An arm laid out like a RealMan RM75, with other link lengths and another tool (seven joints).
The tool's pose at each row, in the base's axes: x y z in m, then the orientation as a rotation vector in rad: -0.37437 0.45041 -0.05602 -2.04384 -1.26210 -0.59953; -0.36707 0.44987 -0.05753 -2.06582 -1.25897 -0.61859; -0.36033 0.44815 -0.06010 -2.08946 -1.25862 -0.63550; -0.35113 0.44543 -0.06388 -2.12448 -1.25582 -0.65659; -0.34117 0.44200 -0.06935 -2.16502 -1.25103 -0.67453; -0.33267 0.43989 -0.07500 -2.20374 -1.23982 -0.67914
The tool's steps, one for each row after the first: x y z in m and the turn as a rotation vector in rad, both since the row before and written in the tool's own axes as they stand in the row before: 0.00181 0.00719 0.00094 -0.02616 0.00011 0.00130; 0.00015 0.00735 0.00097 -0.02670 -0.00315 0.00025; -0.00019 0.01020 0.00152 -0.03717 -0.00591 0.00288; -0.00138 0.01148 0.00270 -0.03946 -0.00970 0.00586; -0.00124 0.00956 0.00396 -0.03035 -0.01310 0.01311
